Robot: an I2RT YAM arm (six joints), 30 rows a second.
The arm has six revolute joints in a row. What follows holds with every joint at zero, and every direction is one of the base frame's.
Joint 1 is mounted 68 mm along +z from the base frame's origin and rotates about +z.
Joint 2 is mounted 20 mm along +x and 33.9 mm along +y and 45.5 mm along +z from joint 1 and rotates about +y.
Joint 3 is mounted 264 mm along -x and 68.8 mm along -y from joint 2 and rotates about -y.
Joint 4 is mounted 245 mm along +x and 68.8 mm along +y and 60 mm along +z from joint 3 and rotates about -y.
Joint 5 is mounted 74 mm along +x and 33.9 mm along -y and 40.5 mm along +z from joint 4 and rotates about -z.
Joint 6 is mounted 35.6 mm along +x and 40.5 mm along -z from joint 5 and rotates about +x.
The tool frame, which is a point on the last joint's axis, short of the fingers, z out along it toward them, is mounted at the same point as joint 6; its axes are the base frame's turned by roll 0, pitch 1.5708 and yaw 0 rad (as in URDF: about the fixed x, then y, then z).
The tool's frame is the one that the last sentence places.
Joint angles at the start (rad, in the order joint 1, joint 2, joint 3, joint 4, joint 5, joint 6): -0.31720, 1.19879, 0.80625, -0.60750, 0.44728, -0.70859
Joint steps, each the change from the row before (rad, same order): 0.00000, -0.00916, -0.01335, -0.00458, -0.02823, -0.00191; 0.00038, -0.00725, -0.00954, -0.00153, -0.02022, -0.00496; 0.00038, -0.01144, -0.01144, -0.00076, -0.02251, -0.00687; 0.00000, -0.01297, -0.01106, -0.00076, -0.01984, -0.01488; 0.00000, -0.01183, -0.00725, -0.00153, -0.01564, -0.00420; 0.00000, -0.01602, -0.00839, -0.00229, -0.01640, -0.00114; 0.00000, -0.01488, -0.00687, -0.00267, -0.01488, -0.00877; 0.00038, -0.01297, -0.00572, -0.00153, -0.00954, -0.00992
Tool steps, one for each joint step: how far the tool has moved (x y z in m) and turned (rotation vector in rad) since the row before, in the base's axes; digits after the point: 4 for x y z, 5 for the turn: -0.0025, 0.0018, -0.0028, 0.02474, 0.00195, 0.01661; -0.0017, 0.0013, -0.0017, 0.01579, 0.00092, 0.01498; -0.0023, 0.0016, -0.0015, 0.01599, -0.00171, 0.01769; -0.0025, 0.0015, -0.0010, 0.01031, 0.00103, 0.02229; -0.0020, 0.0012, -0.0001, 0.01010, -0.00501, 0.01165; -0.0026, 0.0014, 0.0003, 0.01108, -0.00885, 0.00968; -0.0024, 0.0013, 0.0005, 0.00683, -0.00498, 0.01504; -0.0020, 0.0011, 0.0005, 0.00186, -0.00350, 0.01351
